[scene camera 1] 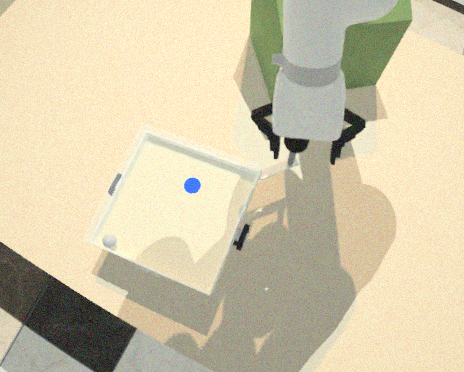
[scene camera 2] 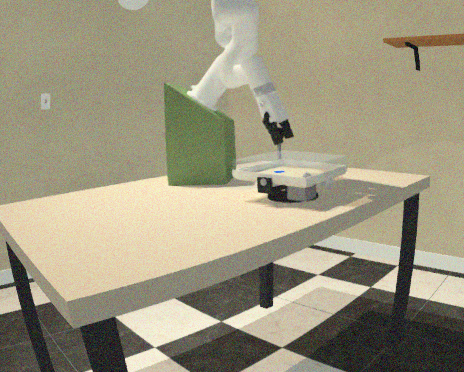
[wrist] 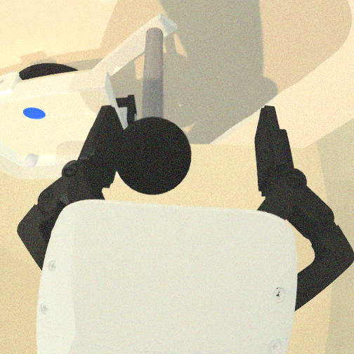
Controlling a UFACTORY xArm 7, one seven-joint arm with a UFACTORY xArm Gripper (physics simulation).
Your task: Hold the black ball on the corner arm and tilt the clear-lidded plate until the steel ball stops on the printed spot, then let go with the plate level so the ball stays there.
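Observation:
The clear-lidded plate (scene camera 1: 200, 156) (scene camera 2: 327, 175) has a printed blue spot (scene camera 1: 192, 185) (scene camera 2: 279, 172) (wrist: 34, 113). The steel ball (scene camera 1: 109, 241) (wrist: 31, 160) is off the spot, in the plate's lower-left corner in scene camera 1. A slight tilt of the plate is hard to judge. The black ball (scene camera 1: 296, 145) (wrist: 154, 156) tops a grey post (scene camera 2: 279, 150) (wrist: 153, 75) on the corner arm (scene camera 1: 275, 170) (wrist: 130, 50). My gripper (scene camera 1: 304, 159) (wrist: 186, 119) is open around the black ball, which is nearer the left finger in the wrist view, with a wide gap to the right one.
A green pedestal (scene camera 1: 370, 55) (scene camera 2: 200, 145) carries the robot arm beside the plate. The plate stands above a dark round base (scene camera 2: 292, 196) on the wooden table (scene camera 2: 150, 225). A black bracket (scene camera 1: 242, 237) is at the plate's side, and a grey one (scene camera 1: 115, 184) at the opposite side.

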